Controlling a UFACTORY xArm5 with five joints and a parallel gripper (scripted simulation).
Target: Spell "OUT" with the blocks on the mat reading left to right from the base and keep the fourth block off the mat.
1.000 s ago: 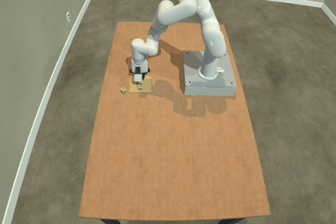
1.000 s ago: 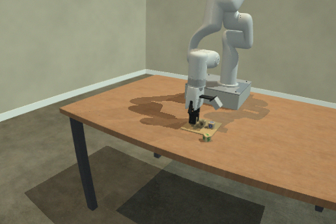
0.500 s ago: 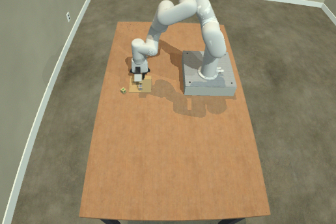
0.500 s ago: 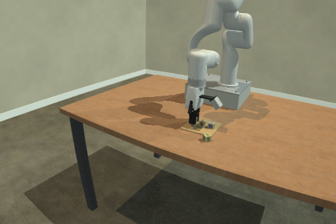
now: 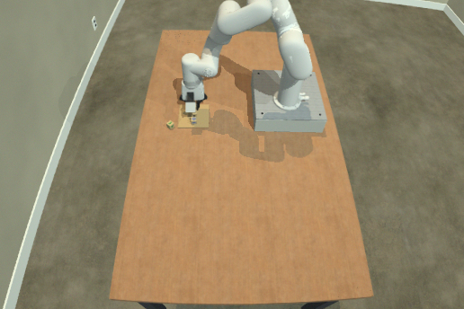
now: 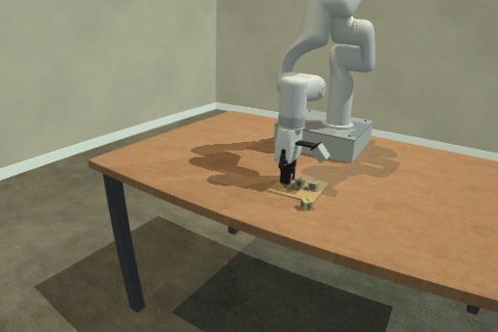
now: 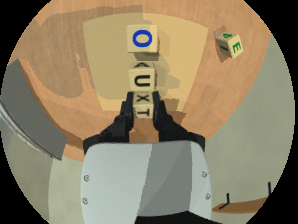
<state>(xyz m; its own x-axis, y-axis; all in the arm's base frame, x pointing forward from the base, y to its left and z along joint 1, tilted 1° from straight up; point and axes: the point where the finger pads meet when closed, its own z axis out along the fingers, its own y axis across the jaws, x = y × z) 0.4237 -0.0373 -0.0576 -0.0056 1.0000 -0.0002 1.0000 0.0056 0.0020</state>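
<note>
Right now my hand is 40 mm to the right of the U block and 10 mm above it. The rest, counted from my hand: tan mat: 40 mm to the left, 30 mm below.
</note>
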